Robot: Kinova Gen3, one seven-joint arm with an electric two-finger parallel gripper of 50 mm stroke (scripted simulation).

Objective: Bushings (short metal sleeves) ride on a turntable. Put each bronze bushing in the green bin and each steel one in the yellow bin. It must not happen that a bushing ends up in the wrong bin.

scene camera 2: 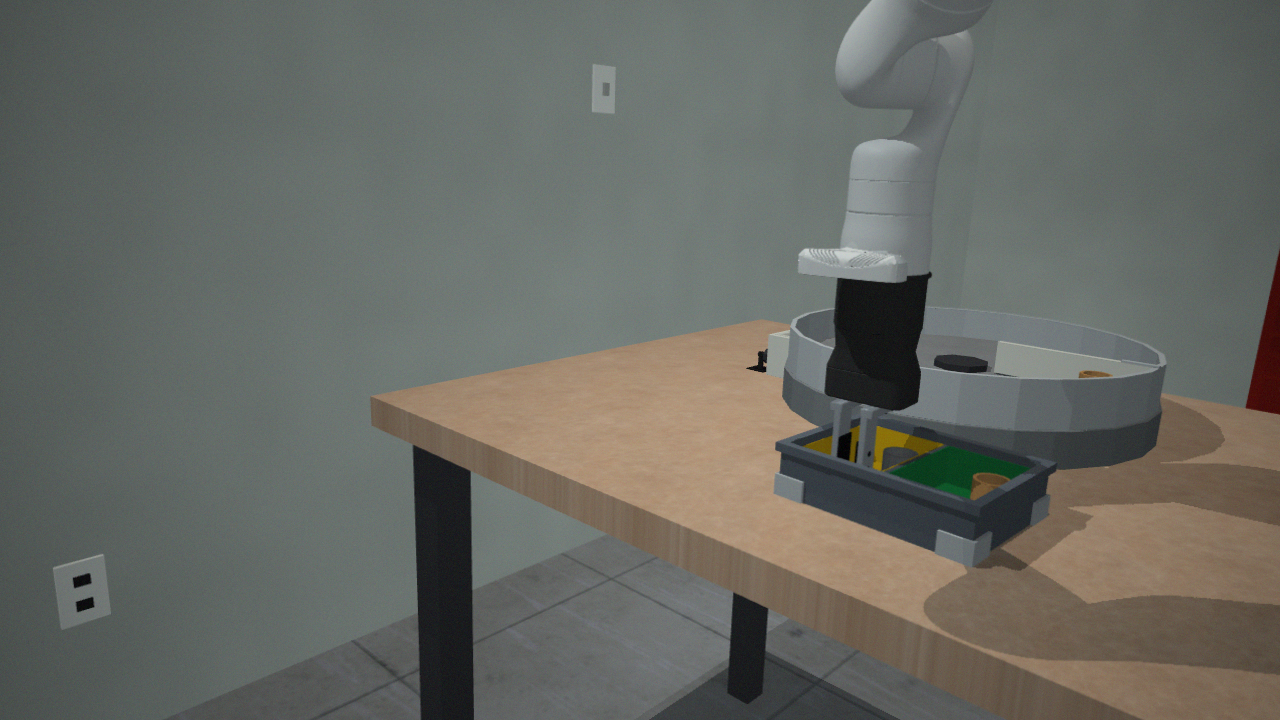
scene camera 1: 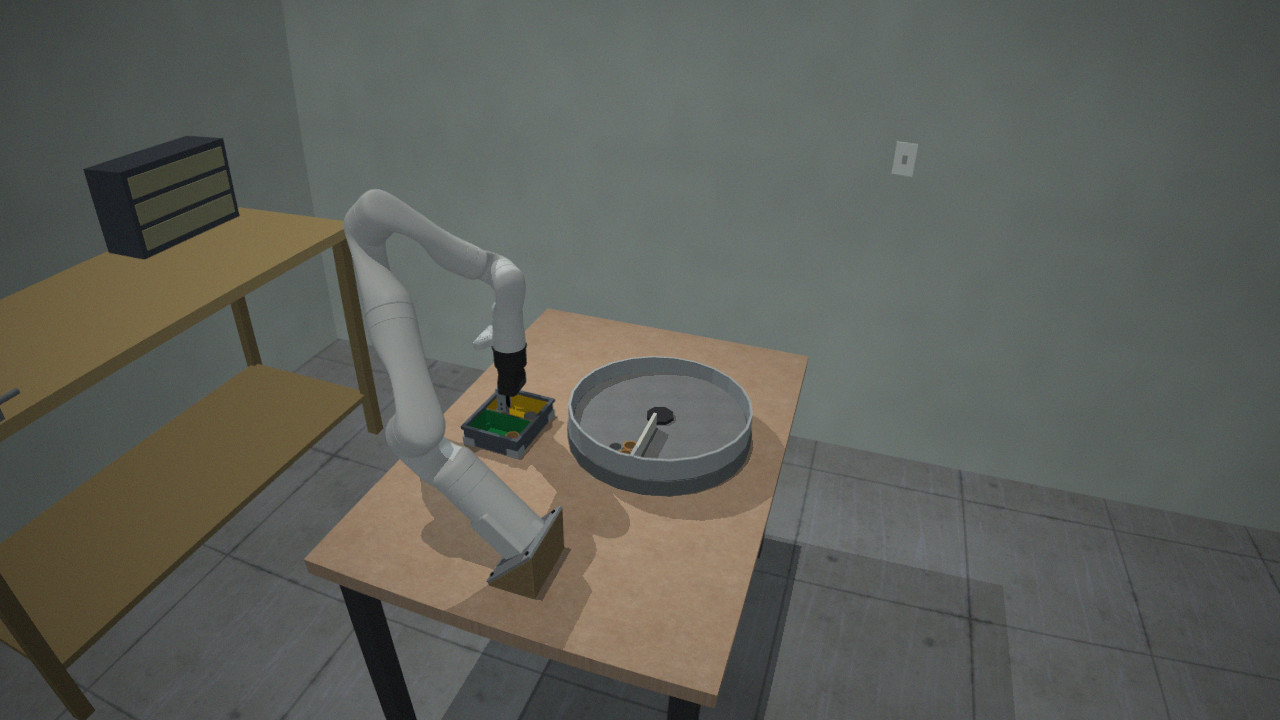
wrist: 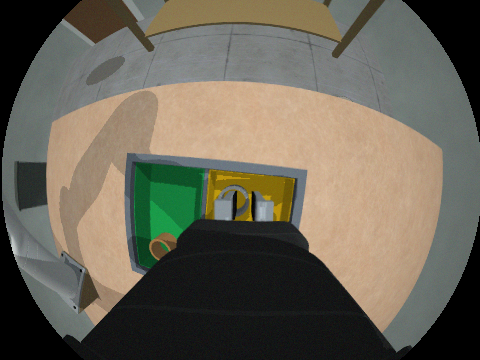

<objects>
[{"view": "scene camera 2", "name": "gripper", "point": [850,474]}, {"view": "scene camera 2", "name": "dark grey tray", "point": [937,514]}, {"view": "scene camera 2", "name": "turntable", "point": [952,353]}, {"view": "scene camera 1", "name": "gripper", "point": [504,408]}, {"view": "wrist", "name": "gripper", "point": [244,201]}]
</objects>
